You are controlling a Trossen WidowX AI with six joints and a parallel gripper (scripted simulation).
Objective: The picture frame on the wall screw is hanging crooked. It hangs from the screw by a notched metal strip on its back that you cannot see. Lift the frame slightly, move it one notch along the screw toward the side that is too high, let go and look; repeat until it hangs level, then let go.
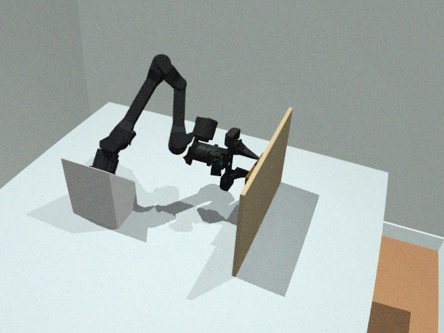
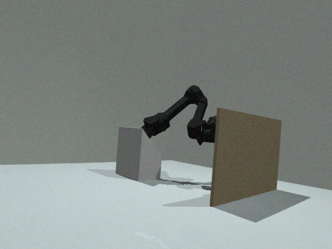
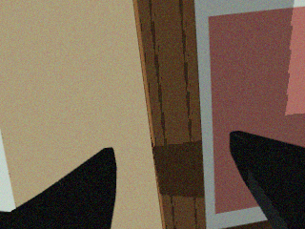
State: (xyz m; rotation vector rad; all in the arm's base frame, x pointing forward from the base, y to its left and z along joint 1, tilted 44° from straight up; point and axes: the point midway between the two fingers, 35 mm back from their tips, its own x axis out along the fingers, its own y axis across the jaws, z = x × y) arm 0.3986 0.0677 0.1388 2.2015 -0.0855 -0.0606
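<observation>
Now: gripper tip 50 mm above the picture frame, 10 mm to the left of it and 10 mm short of it. From my gripper tip the other things lie so: tan wall board 60 mm below, 20 mm ahead.
</observation>
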